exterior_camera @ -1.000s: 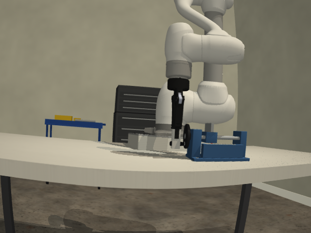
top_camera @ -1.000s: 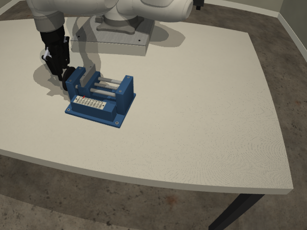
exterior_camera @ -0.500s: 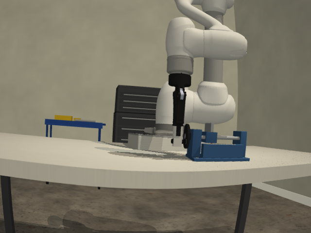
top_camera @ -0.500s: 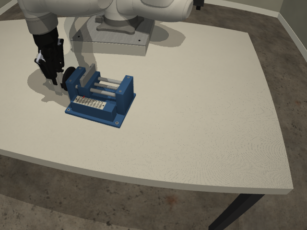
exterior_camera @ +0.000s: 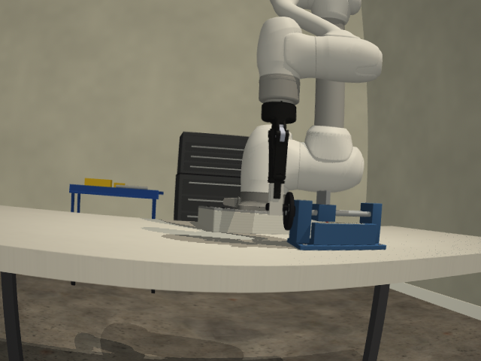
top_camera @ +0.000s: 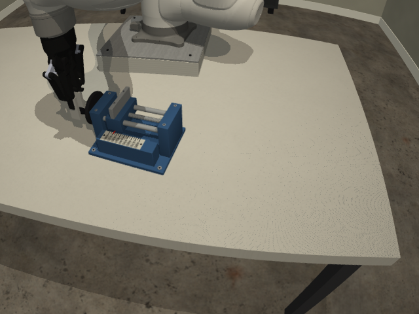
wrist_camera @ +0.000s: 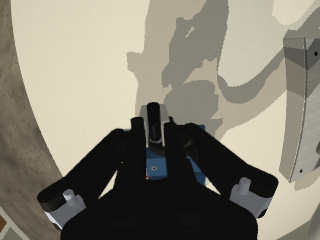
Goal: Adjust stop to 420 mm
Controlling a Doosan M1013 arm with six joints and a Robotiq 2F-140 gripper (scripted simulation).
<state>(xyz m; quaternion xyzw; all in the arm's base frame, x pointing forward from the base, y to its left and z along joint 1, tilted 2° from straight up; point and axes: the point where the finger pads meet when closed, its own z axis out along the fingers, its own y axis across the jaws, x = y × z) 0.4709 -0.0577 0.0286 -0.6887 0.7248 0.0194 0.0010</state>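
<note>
My gripper is now 1 cm past the stop block, 11 cm to the right of it and 1 cm above it. Round my hand: black handwheel (1 cm behind, 2 cm to the left, 2 cm below).
</note>
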